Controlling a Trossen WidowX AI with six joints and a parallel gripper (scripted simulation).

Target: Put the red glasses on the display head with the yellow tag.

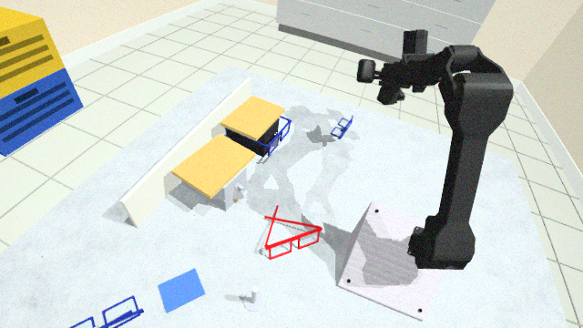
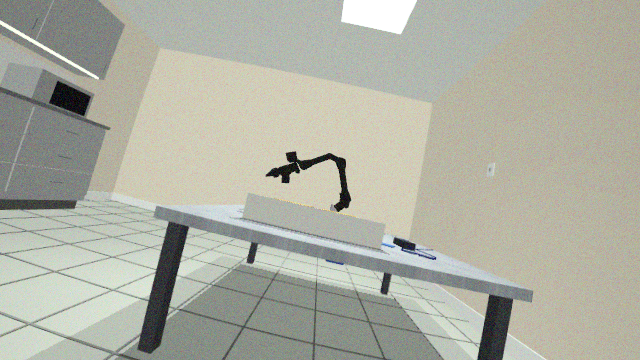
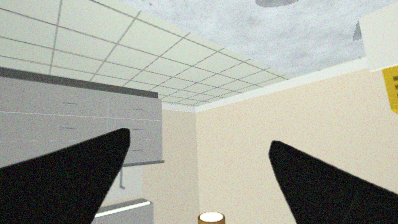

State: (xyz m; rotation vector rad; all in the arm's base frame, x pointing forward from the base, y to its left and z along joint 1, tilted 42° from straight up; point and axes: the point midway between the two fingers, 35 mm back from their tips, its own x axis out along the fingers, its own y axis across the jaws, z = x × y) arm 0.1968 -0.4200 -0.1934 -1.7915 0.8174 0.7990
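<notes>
Now: gripper tip 9 cm short of the white peg, 67 cm to the right of it and 20 cm above it. The rest, counted from my gripper tip: white wall (40 cm ahead, 32 cm to the left, 17 cm below); then pale head (27 cm ahead, 44 cm to the left, 17 cm below); then black head (26 cm ahead, 22 cm to the left, 17 cm below).
</notes>
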